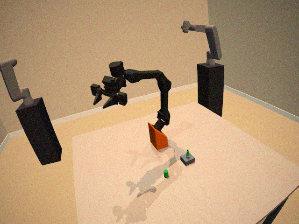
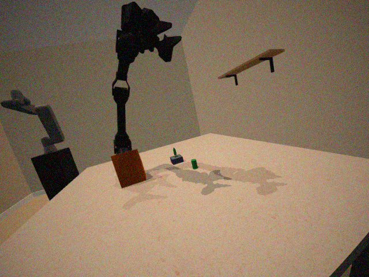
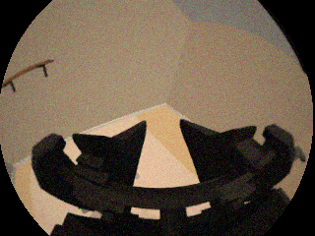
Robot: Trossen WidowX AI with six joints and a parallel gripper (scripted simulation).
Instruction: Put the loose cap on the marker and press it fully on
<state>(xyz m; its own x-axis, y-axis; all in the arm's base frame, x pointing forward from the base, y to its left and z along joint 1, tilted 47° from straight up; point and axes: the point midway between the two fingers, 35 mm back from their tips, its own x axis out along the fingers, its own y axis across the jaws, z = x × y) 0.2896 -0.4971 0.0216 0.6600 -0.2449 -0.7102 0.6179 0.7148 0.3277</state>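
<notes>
The green marker cap is 48 cm below my gripper tip, 26 cm to the left of it and 5 cm ahead of it.
</notes>
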